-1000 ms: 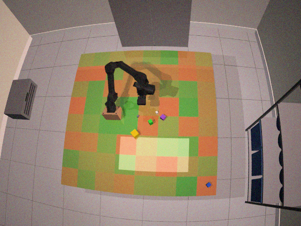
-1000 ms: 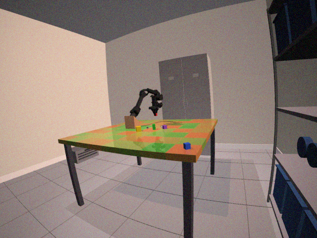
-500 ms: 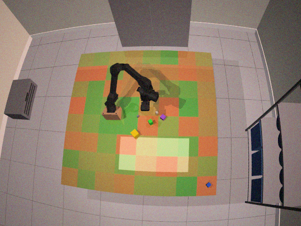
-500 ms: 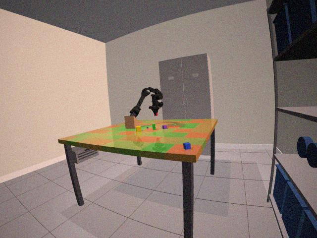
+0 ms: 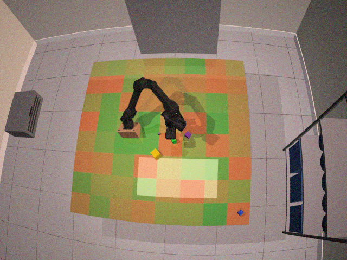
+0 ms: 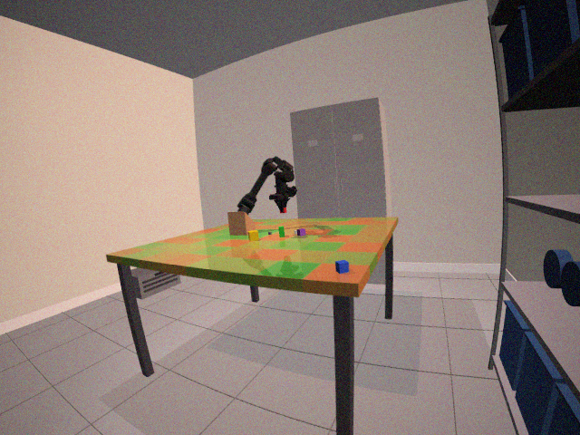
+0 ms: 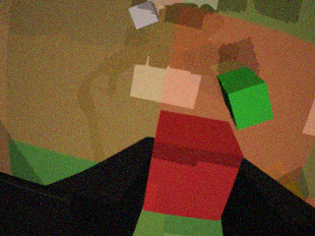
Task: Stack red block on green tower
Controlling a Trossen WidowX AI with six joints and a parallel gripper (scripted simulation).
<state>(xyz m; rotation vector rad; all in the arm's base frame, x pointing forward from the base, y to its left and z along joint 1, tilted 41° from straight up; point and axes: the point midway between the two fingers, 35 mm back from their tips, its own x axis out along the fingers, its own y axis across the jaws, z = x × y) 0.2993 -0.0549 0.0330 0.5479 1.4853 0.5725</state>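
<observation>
The small white block is 50 mm ahead of my gripper tip, 40 mm to the left of it and 120 mm below it. From my gripper tip the other things lie so: red block: 10 mm above; small grey block: 100 mm behind, 10 mm to the left, 120 mm below; purple block: 100 mm ahead, 110 mm below.
</observation>
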